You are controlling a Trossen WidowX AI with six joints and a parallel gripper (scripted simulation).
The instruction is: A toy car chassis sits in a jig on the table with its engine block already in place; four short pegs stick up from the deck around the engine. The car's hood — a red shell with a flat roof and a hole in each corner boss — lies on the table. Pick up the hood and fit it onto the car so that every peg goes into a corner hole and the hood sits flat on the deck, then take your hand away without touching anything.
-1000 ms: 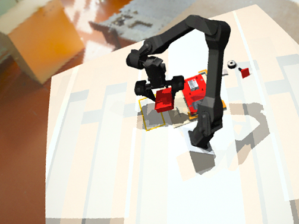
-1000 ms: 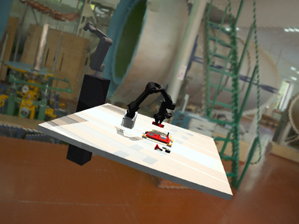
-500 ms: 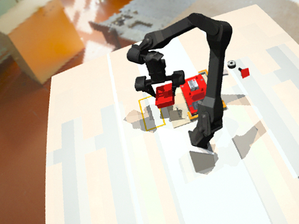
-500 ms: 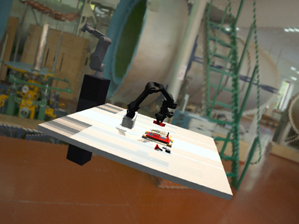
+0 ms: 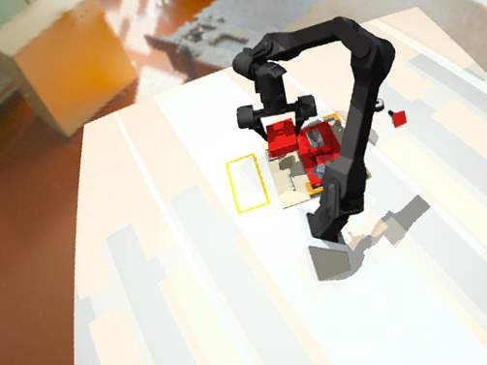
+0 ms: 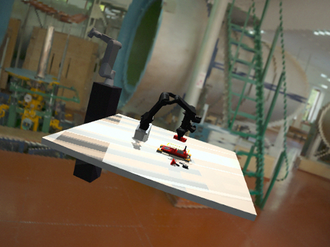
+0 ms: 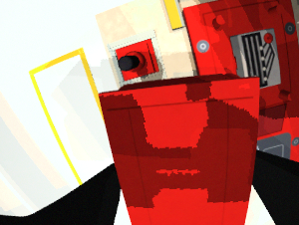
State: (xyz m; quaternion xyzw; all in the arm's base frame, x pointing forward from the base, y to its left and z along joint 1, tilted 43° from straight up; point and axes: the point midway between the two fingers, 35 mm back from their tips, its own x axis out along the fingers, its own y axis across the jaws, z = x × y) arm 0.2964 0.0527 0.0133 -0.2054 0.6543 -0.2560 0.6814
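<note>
My gripper tip is now 40 mm short of the grey engine block, 80 mm to the left of it and 80 mm above it. From my gripper tip the other things lie so: red hood 10 mm above; then black wheel 130 mm ahead, 280 mm to the right, 100 mm below; then white bit 90 mm ahead, 230 mm to the right, 100 mm below.
</note>
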